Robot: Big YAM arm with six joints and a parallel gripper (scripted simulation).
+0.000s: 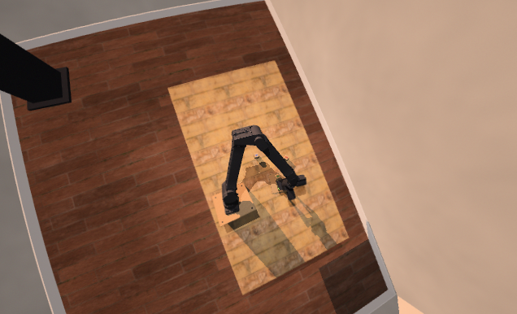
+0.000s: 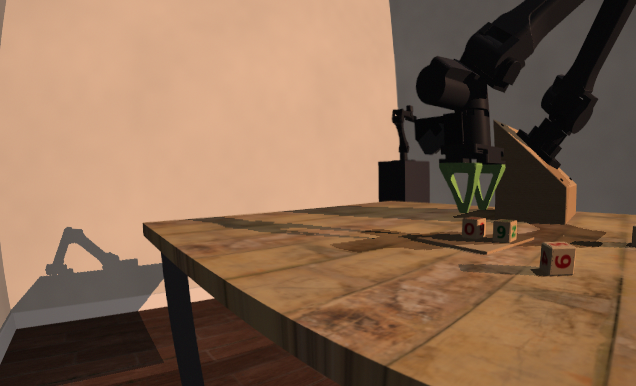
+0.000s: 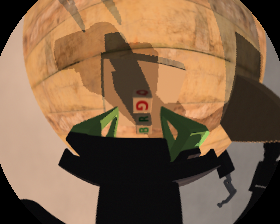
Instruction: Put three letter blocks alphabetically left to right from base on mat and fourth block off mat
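Now: the thin brown mat 1 cm to the left of my hand and 5 cm below it. The rest, counted from my hand: block: 1 cm behind, 5 cm to the left, 3 cm below.
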